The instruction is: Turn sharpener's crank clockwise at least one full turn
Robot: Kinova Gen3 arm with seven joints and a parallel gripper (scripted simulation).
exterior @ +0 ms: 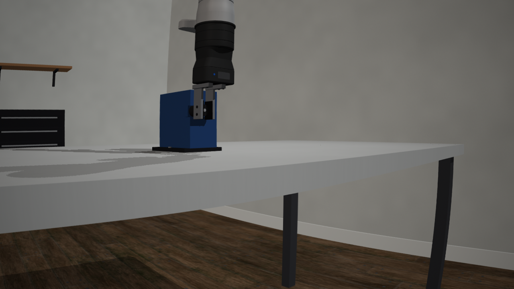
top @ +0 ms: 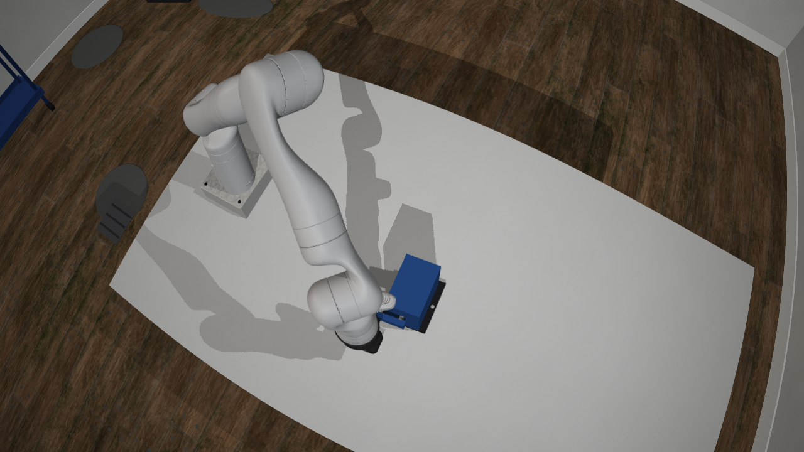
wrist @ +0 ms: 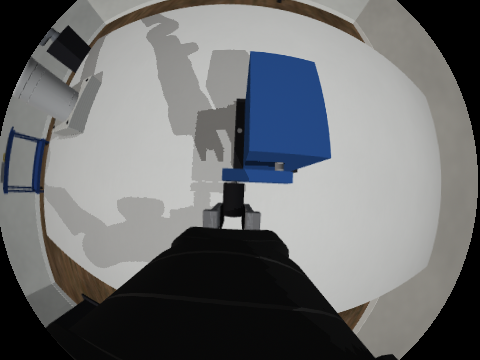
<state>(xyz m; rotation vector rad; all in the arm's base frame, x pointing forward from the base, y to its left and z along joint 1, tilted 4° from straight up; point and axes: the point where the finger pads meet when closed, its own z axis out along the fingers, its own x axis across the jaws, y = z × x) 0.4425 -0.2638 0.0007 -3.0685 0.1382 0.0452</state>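
Right now my hand is 20 mm to the right of the crank and 10 mm short of it. The rest, counted from my hand: black handle: 20 mm to the left.
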